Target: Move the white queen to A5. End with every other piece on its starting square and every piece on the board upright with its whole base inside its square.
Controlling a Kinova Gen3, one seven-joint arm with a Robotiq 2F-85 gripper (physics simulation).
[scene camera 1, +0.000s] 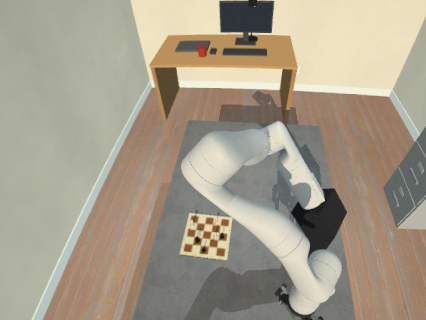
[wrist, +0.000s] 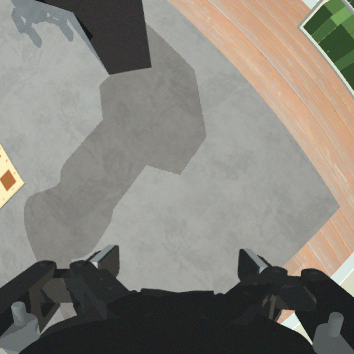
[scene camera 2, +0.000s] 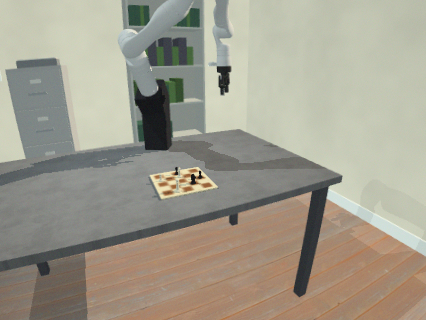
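Seen in the pictures: gripper, between the fingertips: (wrist: pixel 178 260) (scene camera 2: pixel 224 93); arm's base, origin of its link: (scene camera 1: pixel 312 200) (scene camera 2: pixel 149 89).
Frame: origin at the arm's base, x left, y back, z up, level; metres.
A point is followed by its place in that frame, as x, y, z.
The chessboard (scene camera 1: pixel 215 257) @(0.068, -0.377, -0.327) (scene camera 2: pixel 206 185) @(0.015, -0.505, -0.328) (wrist: pixel 16 183) @(0.069, -0.340, -0.328) lies flat on the grey table; one corner shows at the left edge of the wrist view. In scene view 2 a tall white piece (scene camera 2: pixel 177 185) @(-0.099, -0.487, -0.303) stands upright near its front left; smaller white pieces (scene camera 2: pixel 179 173) @(-0.036, -0.377, -0.311) (scene camera 2: pixel 160 177) @(-0.117, -0.368, -0.312) stand farther back. The pieces are too small to tell surely which is the queen. Black pieces (scene camera 2: pixel 193 178) @(-0.018, -0.462, -0.306) (scene camera 2: pixel 200 174) @(0.032, -0.433, -0.312) (scene camera 2: pixel 176 170) @(-0.033, -0.344, -0.310) also stand on the board. My gripper (scene camera 2: pixel 223 93) @(0.367, -0.137, -0.039) (wrist: pixel 178 260) @(0.367, -0.137, -0.039) is open and empty, pointing down, high above the table and off to one side of the board.
The arm's black pedestal (scene camera 1: pixel 327 220) @(0.091, 0.028, 0.009) (scene camera 2: pixel 156 120) @(0.033, 0.017, -0.167) (wrist: pixel 122 40) @(0.106, 0.026, -0.223) stands on the table (scene camera 1: pixel 250 200) @(-0.232, -0.186, -0.335) (scene camera 2: pixel 100 200) @(-0.362, -0.385, -0.334) (wrist: pixel 240 175) @(0.436, 0.006, -0.334). A bookshelf stands behind it in scene view 2, with a grey filing cabinet (scene camera 2: pixel 37 107) at the left. A wooden desk (scene camera 1: pixel 185 60) stands beyond the table in scene view 1.
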